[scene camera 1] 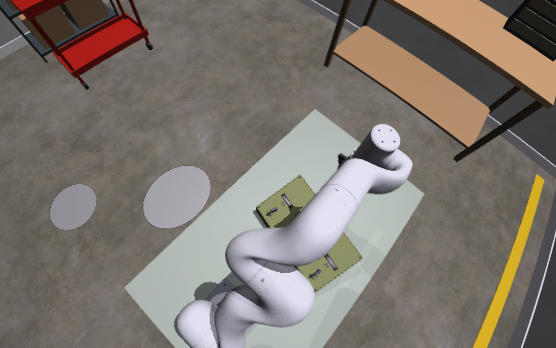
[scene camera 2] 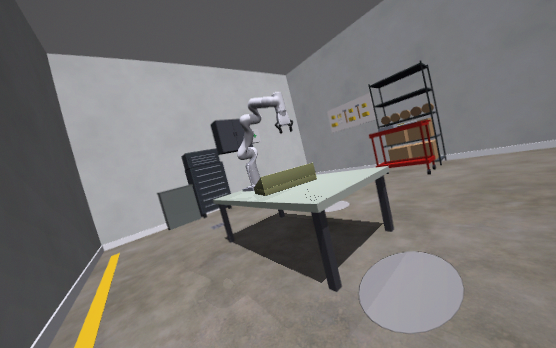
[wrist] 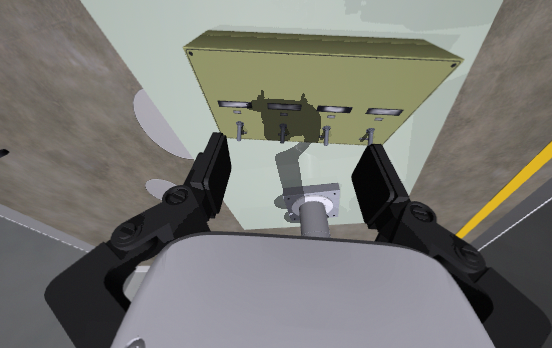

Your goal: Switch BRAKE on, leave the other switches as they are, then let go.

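The olive switch panel lies on the pale green table. In the wrist view four levers stand in a row: LAMP at the left, BRAKE second, FAN third, VENT at the right. The lettering is too blurred to read. The arm's shadow covers BRAKE; its on or off position cannot be told. The arm hides BRAKE in scene camera 1. My gripper is open and empty, high above the table, apart from the panel.
The arm's base stands on the table on the levers' side of the panel. A wooden workbench stands beyond the table. A red cart and a black shelf rack stand farther off.
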